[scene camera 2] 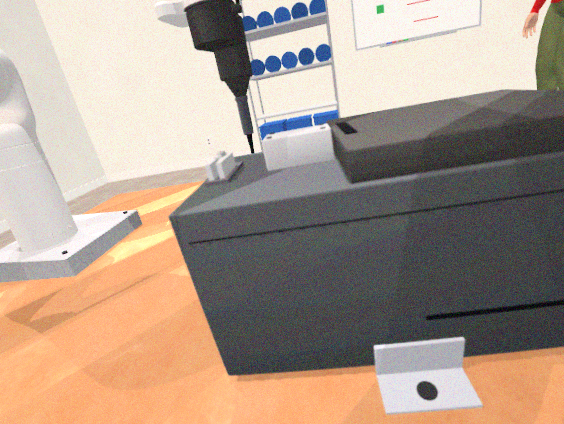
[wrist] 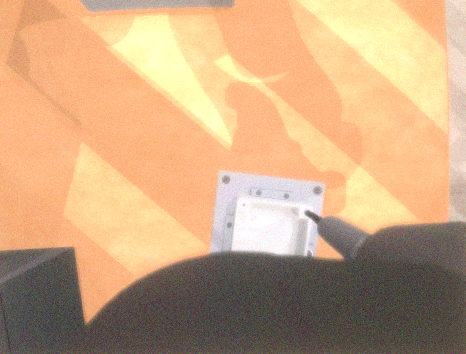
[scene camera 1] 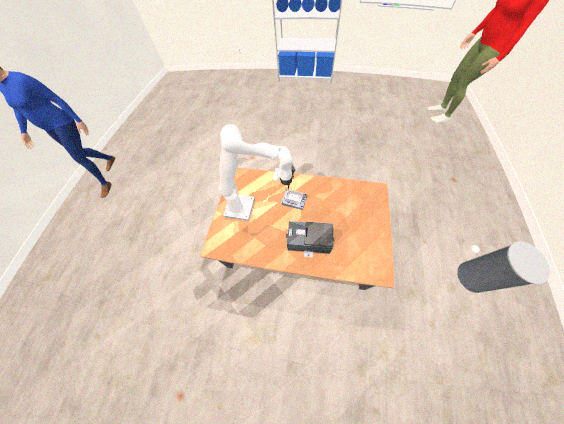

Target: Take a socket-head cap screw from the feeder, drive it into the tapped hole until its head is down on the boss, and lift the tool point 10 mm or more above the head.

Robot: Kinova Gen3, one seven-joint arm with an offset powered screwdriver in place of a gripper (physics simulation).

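Observation:
The powered screwdriver (scene camera 1: 288,188) (scene camera 2: 252,150) (wrist: 308,213) points down, and its dark tip lies over the upper right inner corner of a white open housing (scene camera 1: 294,197) (wrist: 265,230) in the wrist view. The housing sits on a grey fixture plate (wrist: 221,200) with dark bolts at its corners. Whether the tip touches a boss, and whether a screw is on the bit or in the hole, is too small to tell. The dark screw feeder (scene camera 1: 319,234) (scene camera 2: 325,280) (wrist: 40,285) stands apart from the housing. In scene camera 2 the feeder hides the housing.
The feeder carries a white block (scene camera 2: 297,149) and a small grey slotted block (scene camera 2: 220,167). A grey bracket (scene camera 2: 420,357) (scene camera 1: 308,254) stands at its front. The arm's base plate (scene camera 1: 245,209) (scene camera 2: 105,240) is on the wooden table (scene camera 1: 360,215). Two people stand beyond the table.

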